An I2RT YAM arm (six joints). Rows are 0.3 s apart.
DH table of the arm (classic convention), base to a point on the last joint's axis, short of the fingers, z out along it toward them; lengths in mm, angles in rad. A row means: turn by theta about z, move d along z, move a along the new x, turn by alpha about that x. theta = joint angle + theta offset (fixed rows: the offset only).
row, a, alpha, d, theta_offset
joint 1, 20.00, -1.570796, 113.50, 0.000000
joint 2, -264.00, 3.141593, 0.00, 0.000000
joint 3, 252.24, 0.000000, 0.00, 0.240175
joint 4, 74.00, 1.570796, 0.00, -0.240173
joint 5, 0.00, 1.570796, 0.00, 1.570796
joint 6, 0.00, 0.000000, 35.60, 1.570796
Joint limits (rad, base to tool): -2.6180..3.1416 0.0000..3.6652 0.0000..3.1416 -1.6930..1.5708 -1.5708..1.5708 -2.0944..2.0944
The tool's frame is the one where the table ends.
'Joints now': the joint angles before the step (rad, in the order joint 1, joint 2, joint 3, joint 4, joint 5, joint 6). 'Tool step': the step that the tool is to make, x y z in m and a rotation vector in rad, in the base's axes. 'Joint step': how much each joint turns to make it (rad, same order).
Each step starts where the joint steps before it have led.
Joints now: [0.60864 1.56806 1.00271 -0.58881 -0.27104 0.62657]
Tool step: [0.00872 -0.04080 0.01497 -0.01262 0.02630 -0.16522]
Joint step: [-0.13276 -0.06754 0.00113 -0.08926 0.01030 0.03204]
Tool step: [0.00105 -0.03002 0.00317 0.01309 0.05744 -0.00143]
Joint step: [-0.10757 -0.02364 0.00003 -0.09729 -0.07057 -0.09078]
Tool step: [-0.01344 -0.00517 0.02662 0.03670 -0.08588 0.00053]
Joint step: [-0.00038 -0.10987 -0.00003 -0.01638 -0.00344 0.00037]
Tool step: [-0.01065 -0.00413 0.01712 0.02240 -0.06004 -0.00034]
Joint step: [0.00001 -0.07515 0.00000 -0.01107 0.00078 0.00002]
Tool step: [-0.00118 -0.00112 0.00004 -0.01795 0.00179 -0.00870]
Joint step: [-0.00001 -0.00344 0.00002 -0.01147 0.01829 0.00036]
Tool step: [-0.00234 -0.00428 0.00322 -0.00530 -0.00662 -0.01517]
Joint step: [-0.01182 -0.01753 0.00000 -0.01333 0.00803 -0.00037]
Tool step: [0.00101 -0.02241 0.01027 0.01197 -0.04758 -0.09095]
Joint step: [-0.08965 -0.04616 -0.00001 0.00267 0.00342 -0.00039]
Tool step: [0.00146 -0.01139 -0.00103 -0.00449 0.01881 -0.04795]
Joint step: [-0.04843 -0.00001 -0.00001 -0.01945 -0.00037 -0.00036]
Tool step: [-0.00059 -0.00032 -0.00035 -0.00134 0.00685 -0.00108]
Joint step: [-0.00079 -0.00001 0.00002 -0.00690 -0.00001 0.00035]
